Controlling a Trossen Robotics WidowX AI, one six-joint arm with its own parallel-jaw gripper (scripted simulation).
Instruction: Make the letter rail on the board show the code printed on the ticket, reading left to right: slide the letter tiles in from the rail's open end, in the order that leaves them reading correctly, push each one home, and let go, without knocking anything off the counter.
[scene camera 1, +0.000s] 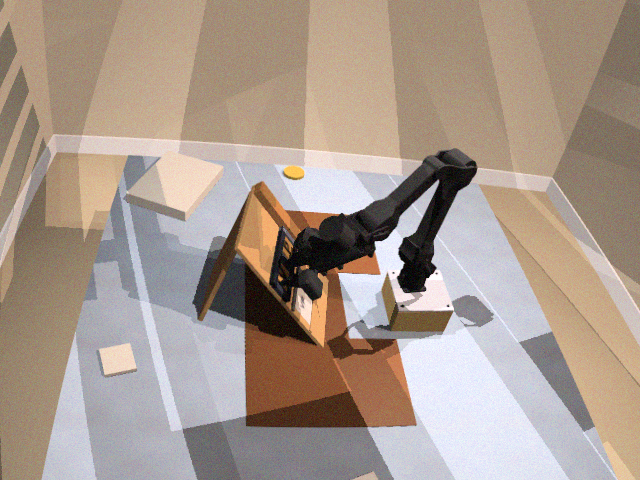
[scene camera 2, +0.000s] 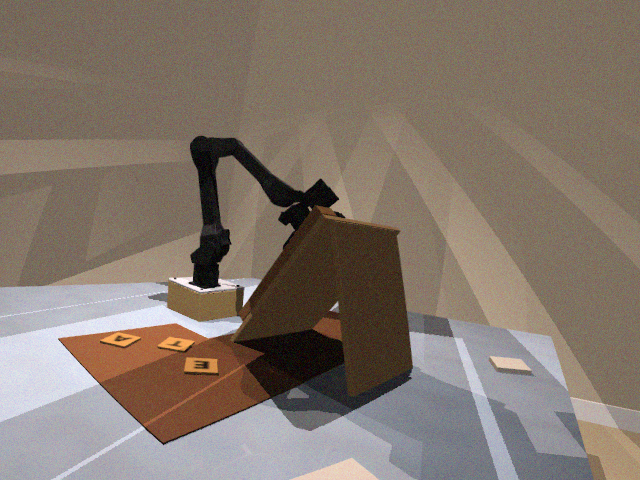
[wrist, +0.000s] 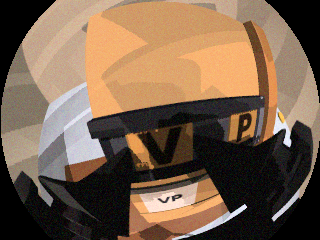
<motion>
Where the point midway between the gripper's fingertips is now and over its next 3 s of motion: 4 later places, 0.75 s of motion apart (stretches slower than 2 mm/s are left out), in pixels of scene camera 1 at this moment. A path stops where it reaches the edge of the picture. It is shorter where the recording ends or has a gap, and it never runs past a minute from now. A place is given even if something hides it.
My gripper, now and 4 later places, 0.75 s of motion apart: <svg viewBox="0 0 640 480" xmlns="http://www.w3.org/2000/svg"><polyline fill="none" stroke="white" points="281,275 282,270 283,266 283,264 290,262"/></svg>
</motion>
